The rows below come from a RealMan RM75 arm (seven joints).
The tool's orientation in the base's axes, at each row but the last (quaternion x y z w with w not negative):
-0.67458 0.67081 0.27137 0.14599
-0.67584 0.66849 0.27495 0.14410
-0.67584 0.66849 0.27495 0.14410
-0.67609 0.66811 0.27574 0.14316
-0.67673 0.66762 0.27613 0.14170
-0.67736 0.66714 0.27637 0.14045
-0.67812 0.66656 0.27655 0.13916
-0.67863 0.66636 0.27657 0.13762
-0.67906 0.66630 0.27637 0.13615
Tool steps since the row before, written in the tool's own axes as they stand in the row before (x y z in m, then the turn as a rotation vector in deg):
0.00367 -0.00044 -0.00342 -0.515 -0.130 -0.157
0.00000 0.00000 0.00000 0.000 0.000 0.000
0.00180 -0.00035 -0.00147 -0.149 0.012 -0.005
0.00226 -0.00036 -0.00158 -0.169 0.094 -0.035
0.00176 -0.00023 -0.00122 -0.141 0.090 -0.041
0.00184 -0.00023 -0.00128 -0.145 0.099 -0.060
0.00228 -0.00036 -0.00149 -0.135 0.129 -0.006
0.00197 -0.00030 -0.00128 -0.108 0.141 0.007
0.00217 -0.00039 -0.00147 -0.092 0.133 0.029
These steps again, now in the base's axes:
0.00084 -0.00492 0.00063 0.179 0.345 0.395
0.00000 0.00000 0.00000 0.000 0.000 0.000
0.00053 -0.00229 0.00011 -0.004 0.119 0.090
0.00054 -0.00273 -0.00006 -0.078 0.113 0.140
0.00037 -0.00212 -0.00005 -0.075 0.087 0.128
0.00039 -0.00222 -0.00004 -0.080 0.079 0.148
0.00054 -0.00269 -0.00014 -0.120 0.099 0.104
0.00046 -0.00232 -0.00012 -0.135 0.083 0.080
0.00058 -0.00258 -0.00009 -0.132 0.082 0.052

